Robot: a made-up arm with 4 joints.
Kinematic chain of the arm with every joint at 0, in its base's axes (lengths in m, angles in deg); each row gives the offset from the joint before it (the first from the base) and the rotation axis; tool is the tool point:
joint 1: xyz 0 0 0.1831 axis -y
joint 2: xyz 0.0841 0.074 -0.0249 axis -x
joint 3: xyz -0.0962 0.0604 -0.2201 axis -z
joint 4: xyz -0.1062 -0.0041 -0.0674 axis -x
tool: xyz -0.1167 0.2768 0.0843
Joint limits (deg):
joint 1: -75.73..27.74
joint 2: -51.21..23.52
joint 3: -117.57..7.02
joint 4: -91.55..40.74
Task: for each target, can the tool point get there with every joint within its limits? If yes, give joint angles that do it. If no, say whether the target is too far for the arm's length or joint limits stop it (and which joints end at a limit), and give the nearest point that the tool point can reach.
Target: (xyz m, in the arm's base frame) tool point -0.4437 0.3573 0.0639
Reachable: yes | joints -35.73 0.90 -12.42 24.69
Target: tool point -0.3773 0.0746 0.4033
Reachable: yes | joints -66.56 -12.25 -69.23 5.17
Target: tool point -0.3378 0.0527 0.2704
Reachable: yes | joints -43.20 -22.59 -71.08 -17.58
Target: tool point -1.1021 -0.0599 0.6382
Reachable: no: too far | nearest point -0.5268 0.0482 0.4006 | short by 0.632 m
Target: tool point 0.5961 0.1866 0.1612
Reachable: no: joint limits stop it (at a limit: joint 1, joint 2, joint 3, joint 4) | nearest point 0.2049 0.0260 0.1717 | short by 0.423 m
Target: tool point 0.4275 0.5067 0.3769
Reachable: no: joint limits stop it (at a limit: joint 1, joint 2, joint 3) | nearest point 0.0841 0.4245 0.4123 | short by 0.355 m
